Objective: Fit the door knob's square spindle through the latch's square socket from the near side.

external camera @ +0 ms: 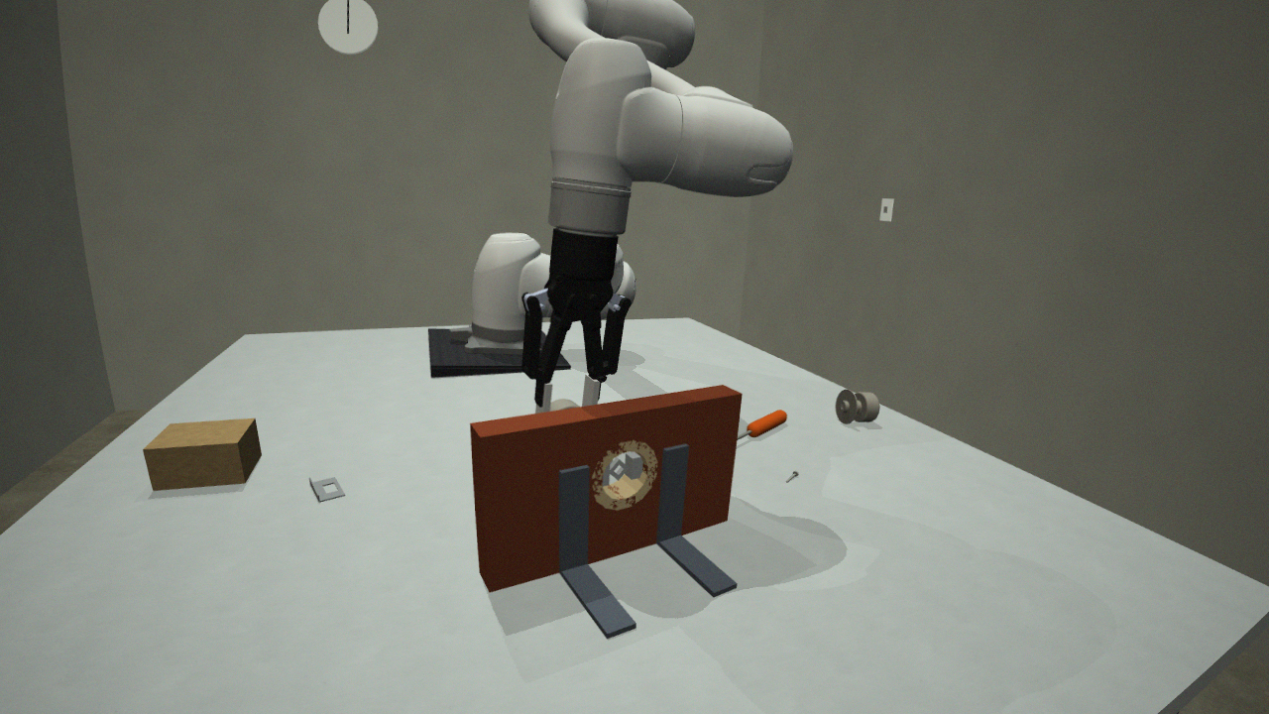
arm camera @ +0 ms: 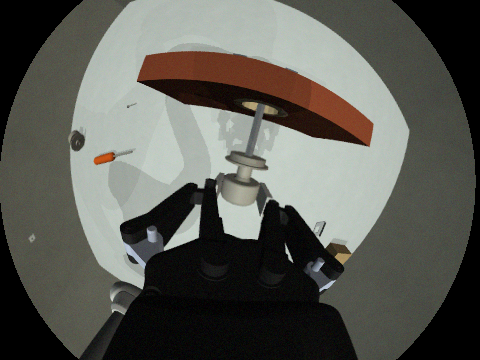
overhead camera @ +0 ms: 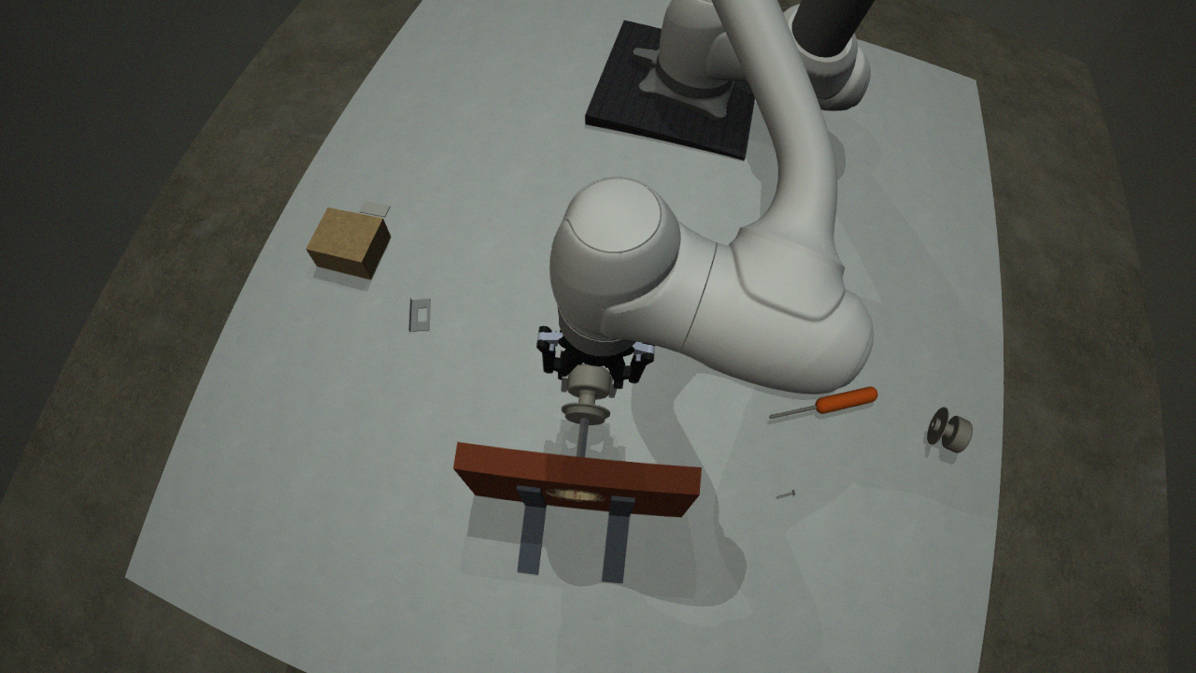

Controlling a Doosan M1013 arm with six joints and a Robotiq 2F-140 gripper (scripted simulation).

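Now: the square socket 130 mm ahead of my hand, 40 mm to the left of it and 30 mm below it. The rest, counted from my hand: cardboard box (110 mm behind, 500 mm to the right, 90 mm below); red-brown wood panel (130 mm ahead, 40 mm to the left, 30 mm below); orange-handled screwdriver (130 mm behind, 340 mm to the left, 110 mm below).
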